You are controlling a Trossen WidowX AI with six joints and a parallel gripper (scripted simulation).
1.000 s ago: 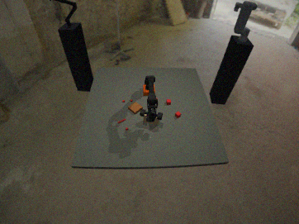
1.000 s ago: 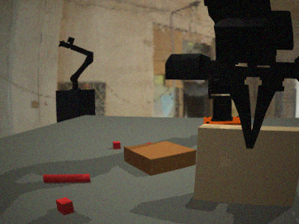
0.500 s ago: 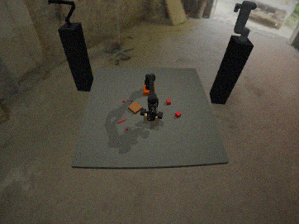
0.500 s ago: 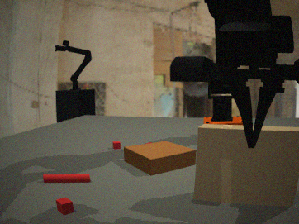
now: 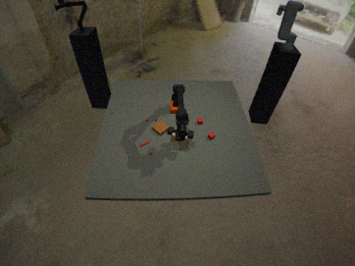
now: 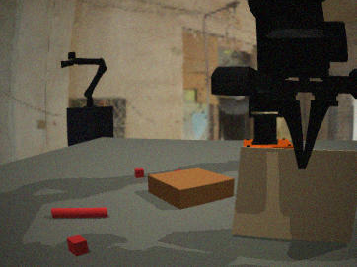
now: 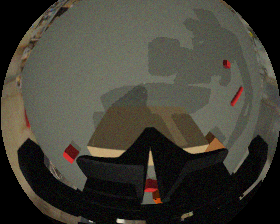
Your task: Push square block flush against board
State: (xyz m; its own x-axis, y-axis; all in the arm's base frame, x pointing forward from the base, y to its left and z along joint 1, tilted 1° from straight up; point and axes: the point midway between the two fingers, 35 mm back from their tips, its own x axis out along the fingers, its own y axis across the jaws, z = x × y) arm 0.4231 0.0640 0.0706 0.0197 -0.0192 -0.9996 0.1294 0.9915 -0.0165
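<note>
Now: the tan board 30 mm below my gripper tip and 20 mm behind it. The rest, counted from my gripper tip: brown square block 170 mm to the right, 160 mm behind, 70 mm below; red stick 270 mm to the right, 80 mm below, 10 mm ahead.
</note>
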